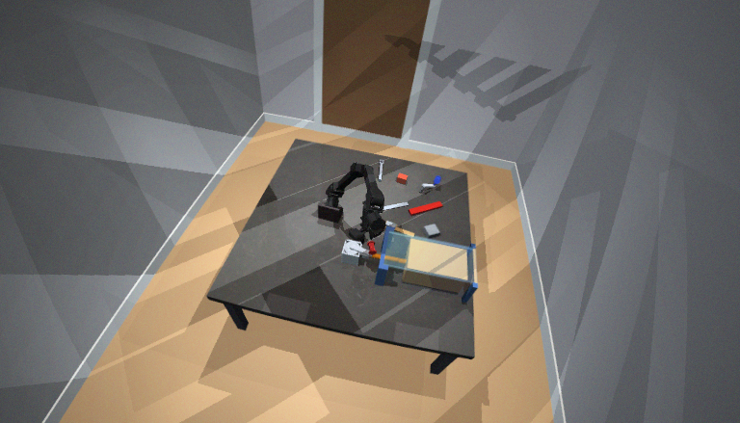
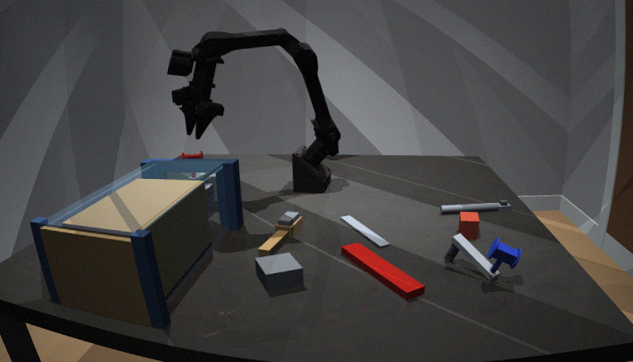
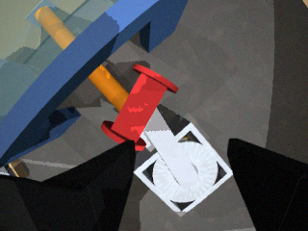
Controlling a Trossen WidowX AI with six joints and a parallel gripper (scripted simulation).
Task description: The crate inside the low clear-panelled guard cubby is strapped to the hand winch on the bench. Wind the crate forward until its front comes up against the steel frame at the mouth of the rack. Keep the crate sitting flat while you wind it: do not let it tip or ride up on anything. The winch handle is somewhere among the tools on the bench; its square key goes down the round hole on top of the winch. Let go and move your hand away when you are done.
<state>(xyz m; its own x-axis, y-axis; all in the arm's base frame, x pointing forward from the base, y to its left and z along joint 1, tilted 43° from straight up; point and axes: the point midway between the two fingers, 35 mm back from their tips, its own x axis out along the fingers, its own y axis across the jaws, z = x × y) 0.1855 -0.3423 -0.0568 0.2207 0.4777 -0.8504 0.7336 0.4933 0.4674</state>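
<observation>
My gripper tip is now 30 mm short of the red spool-shaped grip and 70 mm above it. The rest, counted from my gripper tip: grey winch (80 mm behind, 20 mm to the left, 170 mm below); clear-panelled cubby (340 mm ahead, 20 mm to the right, 90 mm below); wooden-handled tool (190 mm ahead, 250 mm to the left, 180 mm below).
</observation>
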